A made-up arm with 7 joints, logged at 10 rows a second.
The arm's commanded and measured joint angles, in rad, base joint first. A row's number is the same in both.
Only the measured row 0 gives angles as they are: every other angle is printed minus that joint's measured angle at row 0.
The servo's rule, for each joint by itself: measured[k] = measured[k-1] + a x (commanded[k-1-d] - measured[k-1]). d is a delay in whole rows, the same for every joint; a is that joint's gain. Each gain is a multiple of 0.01, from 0.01 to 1. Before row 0 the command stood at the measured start. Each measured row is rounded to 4 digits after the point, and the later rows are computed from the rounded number. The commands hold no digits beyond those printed.
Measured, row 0:
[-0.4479 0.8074 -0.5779 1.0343 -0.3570 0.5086 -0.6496]
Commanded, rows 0 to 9:
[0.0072 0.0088 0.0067 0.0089 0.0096 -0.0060 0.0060]
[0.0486 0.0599 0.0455 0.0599 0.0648 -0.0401 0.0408]
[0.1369 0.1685 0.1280 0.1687 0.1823 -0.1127 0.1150]
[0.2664 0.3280 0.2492 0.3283 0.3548 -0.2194 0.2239]
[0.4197 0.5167 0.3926 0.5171 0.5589 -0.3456 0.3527]
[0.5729 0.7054 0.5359 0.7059 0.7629 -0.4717 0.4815]
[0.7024 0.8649 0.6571 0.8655 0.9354 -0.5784 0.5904]
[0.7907 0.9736 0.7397 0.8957 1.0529 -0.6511 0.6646]
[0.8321 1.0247 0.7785 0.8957 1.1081 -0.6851 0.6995]
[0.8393 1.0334 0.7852 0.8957 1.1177 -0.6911 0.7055]
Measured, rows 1 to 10:
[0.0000 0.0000 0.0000 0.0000 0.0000 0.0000 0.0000]
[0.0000 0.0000 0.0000 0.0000 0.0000 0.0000 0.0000]
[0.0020 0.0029 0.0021 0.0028 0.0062 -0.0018 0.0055]
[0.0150 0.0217 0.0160 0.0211 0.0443 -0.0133 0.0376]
[0.0491 0.0701 0.0518 0.0683 0.1340 -0.0431 0.1080]
[0.1099 0.1552 0.1150 0.1515 0.2775 -0.0960 0.2135]
[0.1966 0.2745 0.2038 0.2685 0.4604 -0.1709 0.3402]
[0.3020 0.4167 0.3101 0.4085 0.6570 -0.2611 0.4688]
[0.4141 0.5646 0.4211 0.5547 0.8380 -0.3563 0.5795]
[0.5195 0.6996 0.5231 0.6638 0.9777 -0.4447 0.6569]
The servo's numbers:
d 2
a 0.28 0.33 0.32 0.32 0.65 0.30 0.91

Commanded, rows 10 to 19:
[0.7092 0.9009 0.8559 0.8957 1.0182 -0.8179 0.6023]
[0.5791 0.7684 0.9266 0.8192 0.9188 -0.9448 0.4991]
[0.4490 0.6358 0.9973 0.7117 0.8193 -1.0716 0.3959]
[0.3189 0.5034 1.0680 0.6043 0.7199 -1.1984 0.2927]
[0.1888 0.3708 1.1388 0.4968 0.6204 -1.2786 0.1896]
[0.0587 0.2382 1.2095 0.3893 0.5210 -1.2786 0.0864]
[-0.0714 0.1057 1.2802 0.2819 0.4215 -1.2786 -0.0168]
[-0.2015 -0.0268 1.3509 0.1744 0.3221 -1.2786 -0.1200]
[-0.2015 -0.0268 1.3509 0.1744 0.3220 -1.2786 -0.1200]
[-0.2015 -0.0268 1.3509 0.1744 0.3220 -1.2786 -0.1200]
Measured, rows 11 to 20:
[0.6070 0.8069 0.6048 0.7380 1.0625 -0.5168 0.6957]
[0.6720 0.8816 0.6625 0.7885 1.0984 -0.5691 0.7046]
[0.6824 0.8880 0.7244 0.8228 1.0463 -0.6437 0.6115]
[0.6535 0.8485 0.7891 0.8216 0.9634 -0.7340 0.5092]
[0.5962 0.7783 0.8557 0.7864 0.8697 -0.8353 0.4061]
[0.5186 0.6876 0.9236 0.7281 0.7723 -0.9442 0.3029]
[0.4263 0.5831 0.9925 0.6541 0.6736 -1.0445 0.1998]
[0.3234 0.4693 1.0619 0.5694 0.5744 -1.1147 0.0966]
[0.2129 0.3493 1.1318 0.4774 0.4750 -1.1639 -0.0066]
[0.0969 0.2252 1.2019 0.3804 0.3756 -1.1983 -0.1098]

